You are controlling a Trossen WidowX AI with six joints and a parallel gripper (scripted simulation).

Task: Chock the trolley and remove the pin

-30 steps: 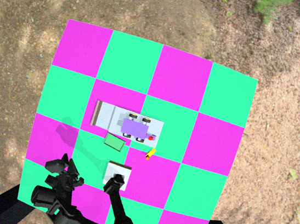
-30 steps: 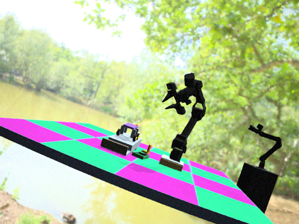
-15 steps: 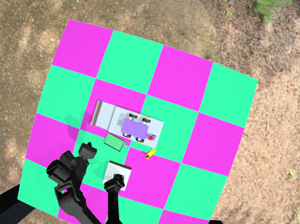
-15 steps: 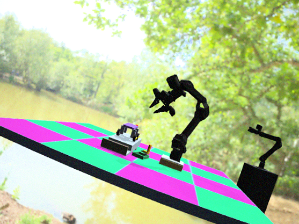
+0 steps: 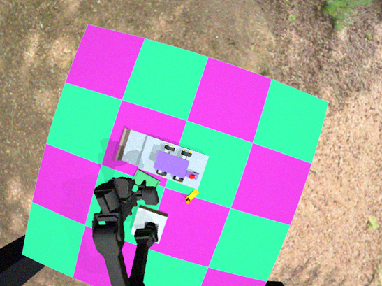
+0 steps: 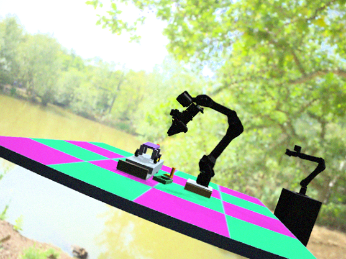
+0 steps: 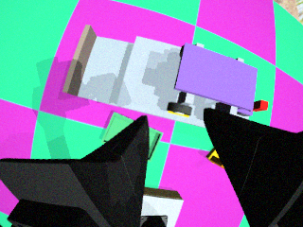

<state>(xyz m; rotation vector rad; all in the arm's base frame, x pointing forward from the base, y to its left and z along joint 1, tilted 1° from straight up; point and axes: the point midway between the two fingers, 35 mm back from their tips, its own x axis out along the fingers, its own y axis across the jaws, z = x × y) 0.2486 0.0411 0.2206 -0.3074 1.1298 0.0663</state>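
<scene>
The yellow chock lies 210 mm below my gripper tip, 200 mm to the right of it and 80 mm behind it. The rest, counted from my gripper tip: red-headed stop pin: 190 mm to the right, 110 mm below, 30 mm ahead; then grey ramp: 190 mm below, 90 mm to the right, 70 mm ahead; then purple-topped trolley: 130 mm below, 100 mm to the right, 60 mm ahead.
</scene>
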